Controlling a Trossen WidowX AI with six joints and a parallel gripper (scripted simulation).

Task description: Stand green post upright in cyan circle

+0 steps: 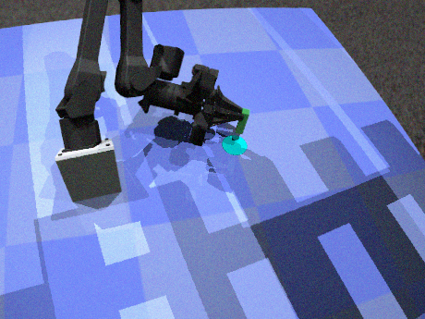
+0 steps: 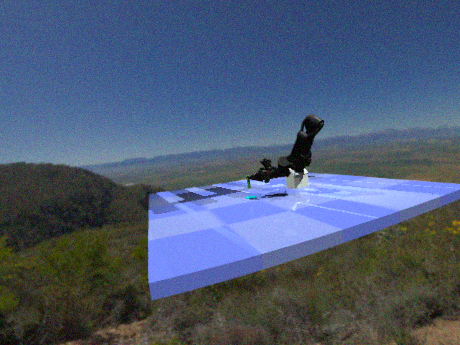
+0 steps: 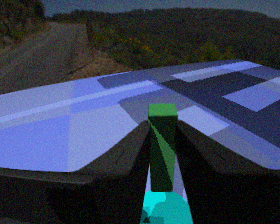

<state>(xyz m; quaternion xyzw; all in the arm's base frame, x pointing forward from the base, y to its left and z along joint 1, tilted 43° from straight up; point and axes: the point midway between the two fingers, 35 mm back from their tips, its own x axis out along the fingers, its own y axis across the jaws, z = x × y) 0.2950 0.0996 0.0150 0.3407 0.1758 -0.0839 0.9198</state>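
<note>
My gripper tip is 100 mm above the cyan circle. Round my gripper tip: green post (20 mm below).
</note>
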